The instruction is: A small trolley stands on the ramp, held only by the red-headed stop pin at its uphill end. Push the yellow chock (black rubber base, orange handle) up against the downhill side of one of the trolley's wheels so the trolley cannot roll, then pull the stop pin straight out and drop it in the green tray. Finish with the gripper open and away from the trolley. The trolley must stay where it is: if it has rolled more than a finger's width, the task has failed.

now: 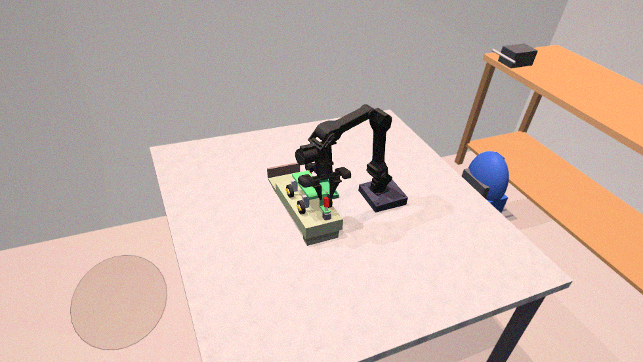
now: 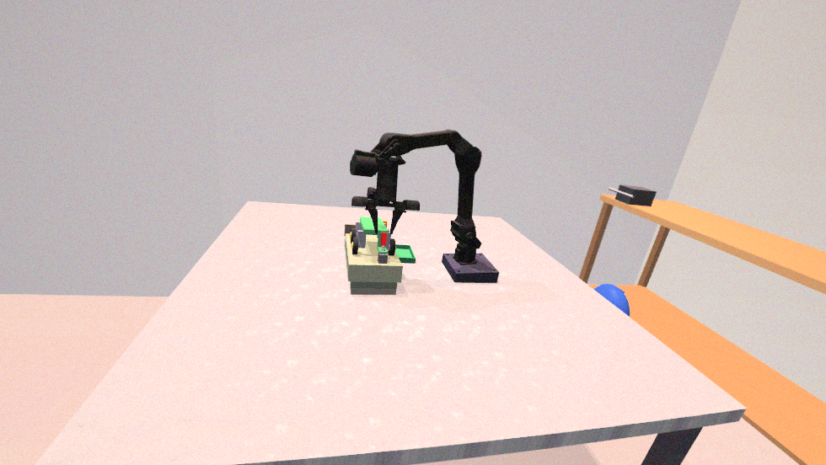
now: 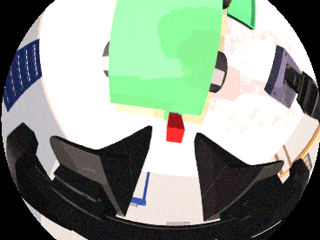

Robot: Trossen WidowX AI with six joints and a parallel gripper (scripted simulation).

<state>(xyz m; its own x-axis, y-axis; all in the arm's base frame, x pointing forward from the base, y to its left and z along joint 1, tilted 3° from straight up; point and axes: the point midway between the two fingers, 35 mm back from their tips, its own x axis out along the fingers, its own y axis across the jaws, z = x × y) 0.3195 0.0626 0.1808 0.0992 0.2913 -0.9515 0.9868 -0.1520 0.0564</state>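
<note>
My gripper tip is 30 mm above the red-headed stop pin and 10 mm to the right of it. Also, from my gripper tip: yellow chock: 200 mm to the right, 80 mm below, 70 mm behind; trolley: 110 mm to the right, 50 mm below; pale ramp block: 120 mm below, 110 mm to the right.
</note>
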